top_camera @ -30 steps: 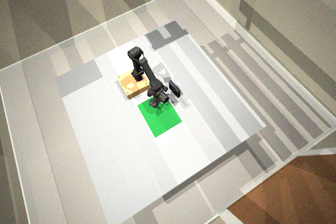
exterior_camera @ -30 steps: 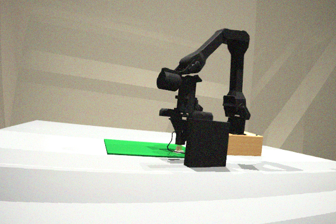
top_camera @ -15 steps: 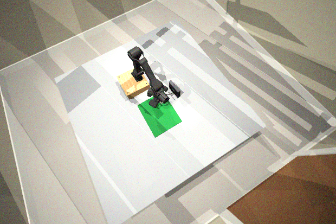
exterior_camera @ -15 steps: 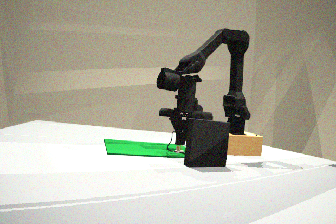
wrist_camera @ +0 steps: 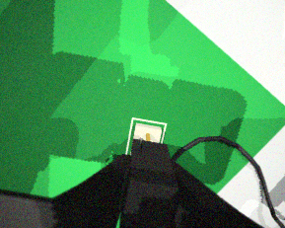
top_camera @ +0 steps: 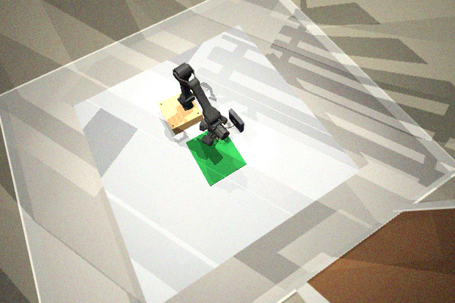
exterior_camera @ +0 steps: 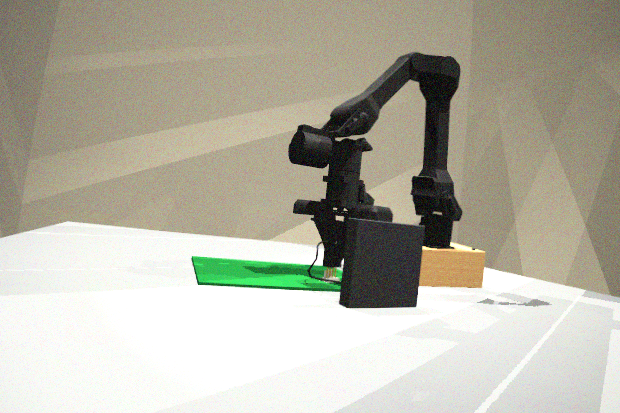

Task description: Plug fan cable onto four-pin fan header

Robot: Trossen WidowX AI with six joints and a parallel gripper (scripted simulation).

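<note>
My gripper tip is 10 mm short of the black fan cable plug and 10 mm below it. From my gripper tip the other things lie so: square fan (10 mm behind, 140 mm to the left, 20 mm above); green board (80 mm ahead, 60 mm to the right, 50 mm below); four-pin header (10 mm ahead, 40 mm below).
</note>
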